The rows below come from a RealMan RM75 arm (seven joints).
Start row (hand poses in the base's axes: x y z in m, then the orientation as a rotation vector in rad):
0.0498 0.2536 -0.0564 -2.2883 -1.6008 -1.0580
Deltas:
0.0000 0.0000 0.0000 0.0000 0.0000 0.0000
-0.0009 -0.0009 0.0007 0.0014 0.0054 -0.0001
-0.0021 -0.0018 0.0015 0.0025 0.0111 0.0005
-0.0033 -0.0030 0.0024 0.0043 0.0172 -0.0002
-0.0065 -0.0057 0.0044 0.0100 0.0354 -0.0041
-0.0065 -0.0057 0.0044 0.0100 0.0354 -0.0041
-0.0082 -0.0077 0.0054 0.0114 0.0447 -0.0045
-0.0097 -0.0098 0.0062 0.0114 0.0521 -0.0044
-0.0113 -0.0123 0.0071 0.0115 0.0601 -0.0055
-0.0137 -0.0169 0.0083 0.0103 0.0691 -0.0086
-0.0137 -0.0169 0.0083 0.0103 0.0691 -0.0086
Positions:
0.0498 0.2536 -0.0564 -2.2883 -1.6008 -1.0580
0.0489 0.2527 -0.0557 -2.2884 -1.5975 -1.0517
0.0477 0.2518 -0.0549 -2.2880 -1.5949 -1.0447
0.0465 0.2506 -0.0540 -2.2886 -1.5904 -1.0379
0.0433 0.2479 -0.0520 -2.2917 -1.5747 -1.0182
0.0433 0.2479 -0.0520 -2.2917 -1.5747 -1.0182
0.0416 0.2459 -0.0510 -2.2926 -1.5696 -1.0070
0.0401 0.2438 -0.0502 -2.2935 -1.5669 -0.9973
0.0385 0.2413 -0.0493 -2.2956 -1.5627 -0.9872
0.0361 0.2367 -0.0481 -2.3007 -1.5573 -0.9755
0.0361 0.2367 -0.0481 -2.3007 -1.5573 -0.9755

